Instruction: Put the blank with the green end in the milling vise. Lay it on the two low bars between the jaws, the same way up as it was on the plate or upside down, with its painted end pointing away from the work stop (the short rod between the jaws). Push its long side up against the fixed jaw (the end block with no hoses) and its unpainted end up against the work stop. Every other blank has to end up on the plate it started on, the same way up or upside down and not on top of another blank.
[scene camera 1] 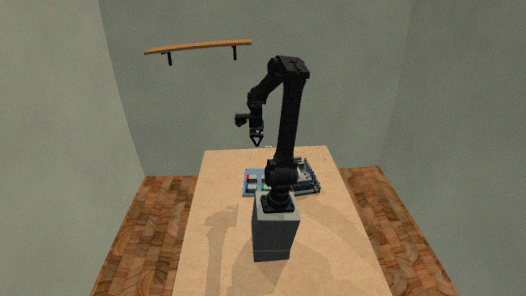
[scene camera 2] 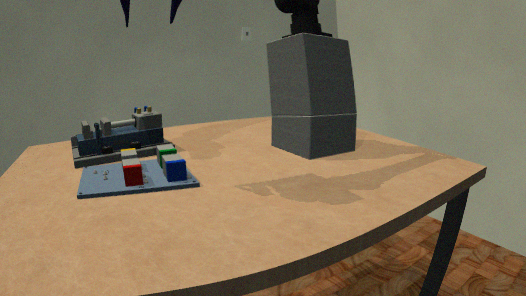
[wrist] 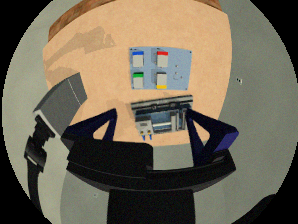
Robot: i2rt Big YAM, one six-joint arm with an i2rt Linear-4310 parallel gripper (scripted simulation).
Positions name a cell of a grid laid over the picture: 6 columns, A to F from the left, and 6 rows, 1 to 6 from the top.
Observation:
In view: a vise (scene camera 2: B3) and a plate (scene camera 2: B4).
The plate also shows in the wrist view (wrist: D2).

